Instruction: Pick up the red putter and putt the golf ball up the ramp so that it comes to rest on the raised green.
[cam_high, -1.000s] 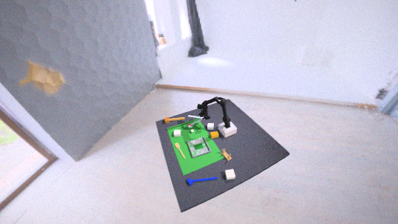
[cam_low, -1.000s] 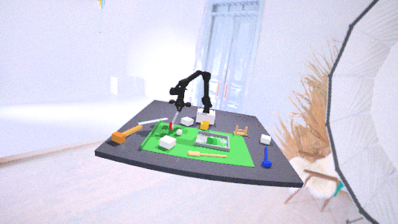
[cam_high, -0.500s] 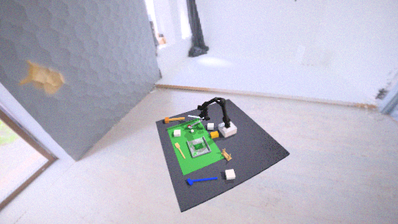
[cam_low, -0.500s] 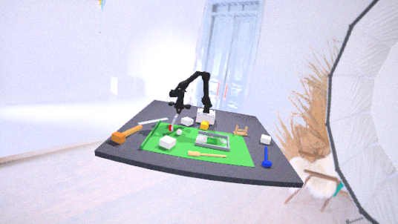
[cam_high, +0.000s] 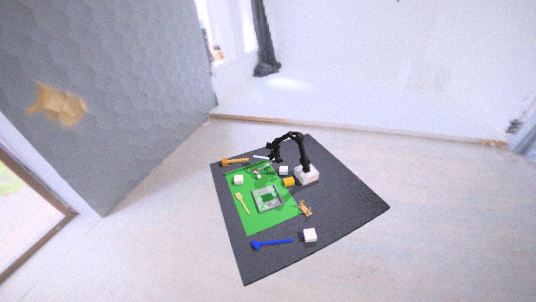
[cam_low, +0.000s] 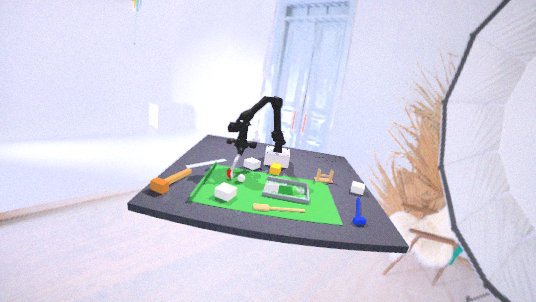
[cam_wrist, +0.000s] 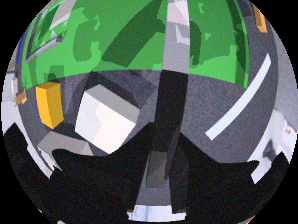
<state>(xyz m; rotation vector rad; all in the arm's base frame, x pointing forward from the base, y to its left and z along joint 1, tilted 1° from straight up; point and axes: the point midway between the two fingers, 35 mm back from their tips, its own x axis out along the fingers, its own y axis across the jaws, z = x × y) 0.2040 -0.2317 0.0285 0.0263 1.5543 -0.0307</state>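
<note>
The red putter lies 120 mm ahead of my gripper tip. From my gripper tip the other things lie so: white golf ball: 220 mm ahead, 60 mm to the left, 50 mm below; yellow cube: 240 mm to the left, 50 mm below, 20 mm behind; white stick: 200 mm to the right, 80 mm below, 50 mm ahead.
</note>
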